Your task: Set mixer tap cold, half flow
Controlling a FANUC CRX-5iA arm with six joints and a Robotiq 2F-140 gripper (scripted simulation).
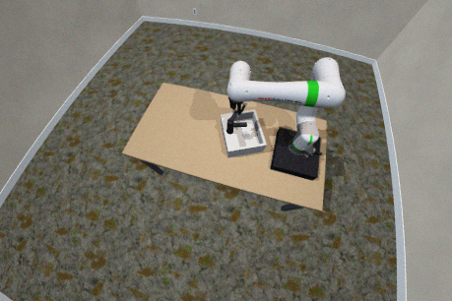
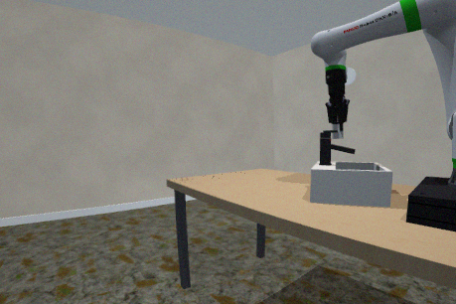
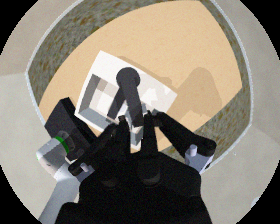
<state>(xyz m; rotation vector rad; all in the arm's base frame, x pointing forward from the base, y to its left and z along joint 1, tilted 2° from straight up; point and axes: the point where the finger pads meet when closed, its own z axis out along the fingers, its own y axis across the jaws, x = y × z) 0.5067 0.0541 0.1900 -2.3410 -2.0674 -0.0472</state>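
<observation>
Now: hand 3 cm to the right of the lever. From my hand the other things lie so: black mixer tap (5 cm to the left, 5 cm below); white basin (23 cm below, 8 cm behind).
</observation>
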